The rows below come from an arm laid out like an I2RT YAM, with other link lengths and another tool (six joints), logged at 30 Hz.
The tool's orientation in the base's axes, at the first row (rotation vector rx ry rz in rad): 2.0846 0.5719 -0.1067
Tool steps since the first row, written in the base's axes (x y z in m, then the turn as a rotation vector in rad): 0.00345 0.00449 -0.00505 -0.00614 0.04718 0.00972; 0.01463 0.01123 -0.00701 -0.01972 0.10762 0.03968; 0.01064 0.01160 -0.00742 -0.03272 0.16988 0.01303; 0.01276 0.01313 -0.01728 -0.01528 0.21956 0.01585; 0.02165 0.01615 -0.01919 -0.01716 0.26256 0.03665; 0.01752 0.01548 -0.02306 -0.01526 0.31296 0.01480; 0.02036 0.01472 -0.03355 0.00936 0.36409 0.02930; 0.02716 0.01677 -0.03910 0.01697 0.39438 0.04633; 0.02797 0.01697 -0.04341 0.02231 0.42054 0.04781; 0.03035 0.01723 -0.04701 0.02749 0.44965 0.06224; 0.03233 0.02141 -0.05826 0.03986 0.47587 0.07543; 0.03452 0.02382 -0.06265 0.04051 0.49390 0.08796
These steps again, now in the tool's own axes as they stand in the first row. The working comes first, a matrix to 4 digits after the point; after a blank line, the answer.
The tool's axes in the first row as the columns of a matrix, in the base's axes (used below as rounded here):
0.8873 0.4377 0.1450
0.3560 -0.4504 -0.8188
-0.2931 0.7782 -0.5554

0.00614 -0.00444 -0.00037 0.00850 -0.01637 -0.04492; 0.01903 -0.00411 -0.00318 0.00918 -0.02622 -0.11302; 0.01575 -0.00634 -0.00383 0.02763 -0.08070 -0.15108; 0.02106 -0.01378 0.00070 0.05996 -0.09324 -0.19079; 0.03058 -0.01273 0.00057 0.06750 -0.09725 -0.23783; 0.02782 -0.01725 0.00267 0.09354 -0.13612 -0.26668; 0.03314 -0.02383 0.00953 0.12933 -0.13709 -0.31303; 0.04153 -0.02609 0.01192 0.14188 -0.13415 -0.34619; 0.04358 -0.02918 0.01427 0.15549 -0.14244 -0.36766; 0.04684 -0.03106 0.01640 0.16622 -0.14205 -0.39876; 0.05338 -0.04083 0.01951 0.18267 -0.13819 -0.42576; 0.05747 -0.04437 0.02030 0.18599 -0.13627 -0.44738
